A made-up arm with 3 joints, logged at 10 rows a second.
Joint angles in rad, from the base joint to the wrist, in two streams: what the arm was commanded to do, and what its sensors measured. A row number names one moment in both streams.
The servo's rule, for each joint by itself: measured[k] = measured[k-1] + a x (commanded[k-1-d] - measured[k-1]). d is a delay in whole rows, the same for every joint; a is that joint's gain. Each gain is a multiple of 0.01, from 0.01 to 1. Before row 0 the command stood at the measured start. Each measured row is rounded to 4 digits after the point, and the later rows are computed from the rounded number. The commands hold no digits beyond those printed.
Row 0, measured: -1.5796 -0.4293 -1.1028
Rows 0 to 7, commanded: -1.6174 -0.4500 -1.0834; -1.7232 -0.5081 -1.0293; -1.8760 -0.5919 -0.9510; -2.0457 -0.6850 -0.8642; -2.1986 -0.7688 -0.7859; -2.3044 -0.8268 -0.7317; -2.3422 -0.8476 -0.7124; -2.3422 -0.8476 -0.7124
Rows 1 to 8, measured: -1.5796 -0.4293 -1.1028; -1.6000 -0.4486 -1.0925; -1.6665 -0.5039 -1.0590; -1.7796 -0.5857 -1.0018; -1.9233 -0.6780 -0.9289; -2.0720 -0.7624 -0.8531; -2.1975 -0.8223 -0.7888; -2.2756 -0.8458 -0.7483
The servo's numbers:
d 1
a 0.54 0.93 0.53

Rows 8 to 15, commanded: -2.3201 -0.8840 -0.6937; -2.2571 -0.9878 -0.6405; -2.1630 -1.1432 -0.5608; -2.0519 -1.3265 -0.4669; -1.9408 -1.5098 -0.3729; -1.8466 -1.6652 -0.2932; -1.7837 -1.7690 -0.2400; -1.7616 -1.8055 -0.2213
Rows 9 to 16, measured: -2.3116 -0.8475 -0.7293; -2.3162 -0.8814 -0.7104; -2.2843 -0.9804 -0.6734; -2.2188 -1.1318 -0.6137; -2.1287 -1.3129 -0.5359; -2.0272 -1.4960 -0.4495; -1.9297 -1.6534 -0.3667; -1.8509 -1.7609 -0.2995
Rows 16 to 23, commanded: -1.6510 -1.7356 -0.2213; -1.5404 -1.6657 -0.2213; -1.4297 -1.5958 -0.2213; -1.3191 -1.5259 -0.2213; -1.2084 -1.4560 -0.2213; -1.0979 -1.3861 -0.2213; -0.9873 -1.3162 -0.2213; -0.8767 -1.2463 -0.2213
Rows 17 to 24, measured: -1.8027 -1.8024 -0.2581; -1.7208 -1.7403 -0.2386; -1.6234 -1.6709 -0.2294; -1.5188 -1.6011 -0.2251; -1.4110 -1.5312 -0.2231; -1.3016 -1.4613 -0.2221; -1.1916 -1.3914 -0.2217; -1.0813 -1.3215 -0.2215
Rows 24 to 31, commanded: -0.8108 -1.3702 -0.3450; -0.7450 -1.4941 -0.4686; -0.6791 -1.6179 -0.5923; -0.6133 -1.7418 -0.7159; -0.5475 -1.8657 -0.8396; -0.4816 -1.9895 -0.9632; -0.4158 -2.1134 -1.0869; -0.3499 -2.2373 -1.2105
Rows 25 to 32, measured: -0.9708 -1.2516 -0.2214; -0.8844 -1.3619 -0.2869; -0.8091 -1.4848 -0.3832; -0.7389 -1.6086 -0.4940; -0.6711 -1.7325 -0.6116; -0.6044 -1.8564 -0.7324; -0.5381 -1.9802 -0.8547; -0.4721 -2.1041 -0.9778
